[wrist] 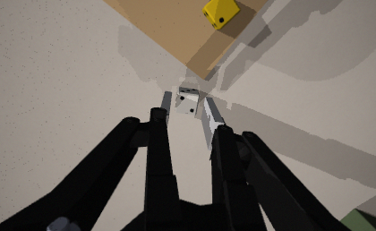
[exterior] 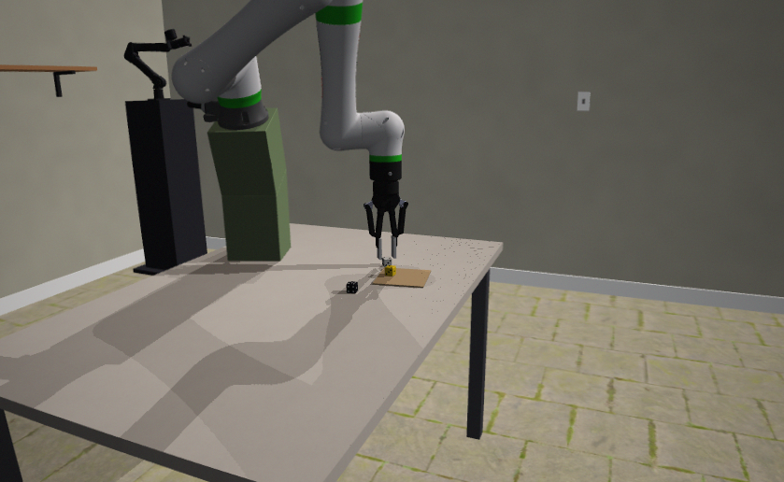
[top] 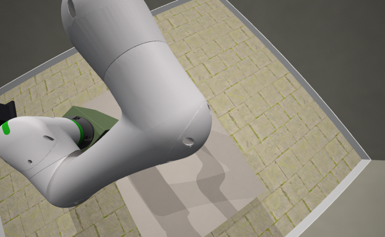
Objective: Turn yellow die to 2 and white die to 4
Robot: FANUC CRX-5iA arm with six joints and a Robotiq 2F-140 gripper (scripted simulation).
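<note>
My hand is 4 cm above the white die. Also, from my hand: tan mat: 9 cm ahead, 9 cm to the right, 5 cm below; black die: 24 cm to the right, 4 cm below; yellow die: 5 cm ahead, 9 cm to the right, 4 cm below.
</note>
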